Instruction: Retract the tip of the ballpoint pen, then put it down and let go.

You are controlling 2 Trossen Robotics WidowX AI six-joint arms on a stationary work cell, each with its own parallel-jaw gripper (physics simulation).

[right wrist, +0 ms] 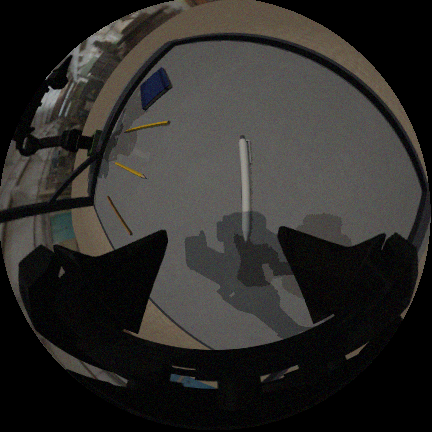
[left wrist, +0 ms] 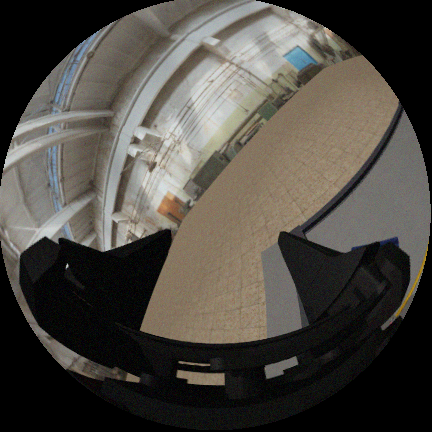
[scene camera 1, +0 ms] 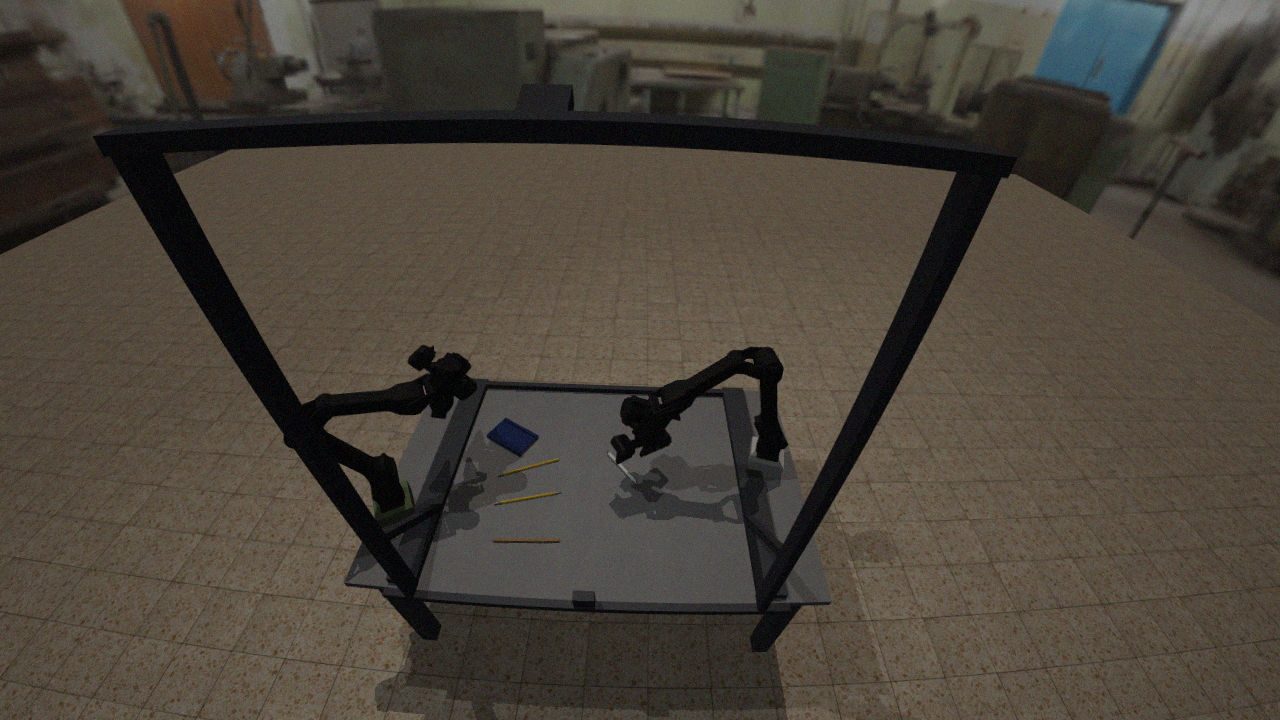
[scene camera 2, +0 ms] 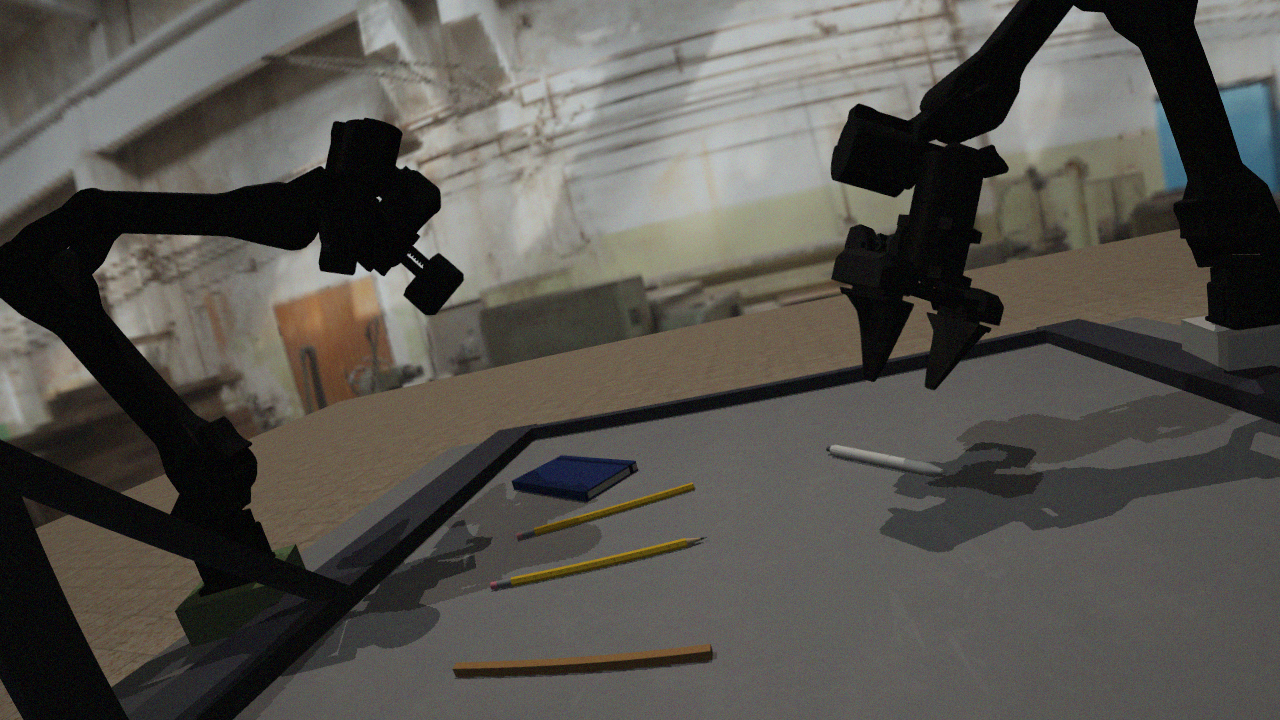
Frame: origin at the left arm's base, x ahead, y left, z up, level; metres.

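Seen in the pictures: left gripper, fingertip midpoint: (left wrist: 226,236) (scene camera 2: 410,255); right gripper, fingertip midpoint: (right wrist: 223,234) (scene camera 1: 628,459) (scene camera 2: 901,385); left arm's base at its link origin: (right wrist: 90,142) (scene camera 1: 391,499); right arm's base at its link origin: (scene camera 1: 767,451) (scene camera 2: 1249,320).
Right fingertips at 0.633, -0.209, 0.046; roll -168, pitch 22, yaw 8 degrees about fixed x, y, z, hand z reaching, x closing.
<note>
Pixels of each thing's top centre, then the offset from my right fingertips to it, as dx, dy, dz. Level surfaces: height alone.
- white ballpoint pen at its top centre: (scene camera 2: 882,452) (right wrist: 245,187) (scene camera 1: 622,465) +0.000, +0.038, -0.073
- grey table at its surface level: dz -0.086
- blue notebook at its top centre: (scene camera 2: 571,471) (right wrist: 151,84) (scene camera 1: 512,435) -0.252, +0.305, -0.074
- orange-brown stick at its top centre: (scene camera 2: 573,660) (scene camera 1: 526,539) (right wrist: 115,212) -0.337, -0.053, -0.079
The white ballpoint pen (scene camera 1: 622,468) (scene camera 2: 884,460) (right wrist: 244,175) lies flat on the grey table (scene camera 2: 805,626). In the right wrist view its dark button end and clip are at the top, and its narrow end points down toward the gap between the fingers, in shadow. The frames do not show clearly whether the writing tip is out. My right gripper (scene camera 2: 902,382) (right wrist: 223,234) is open and empty, above the table near the pen, fingers pointing down. My left gripper (left wrist: 226,236) is open and empty, raised at the table's left side, away from the pen.
A blue notebook (scene camera 1: 512,437) (scene camera 2: 572,477) (right wrist: 155,88) lies at the back left. Two yellow pencils (scene camera 2: 605,510) (scene camera 2: 597,564) and an orange-brown stick (scene camera 1: 526,540) (scene camera 2: 582,662) lie left of the pen in the scene views. A dark frame (scene camera 1: 554,128) stands over the table.
</note>
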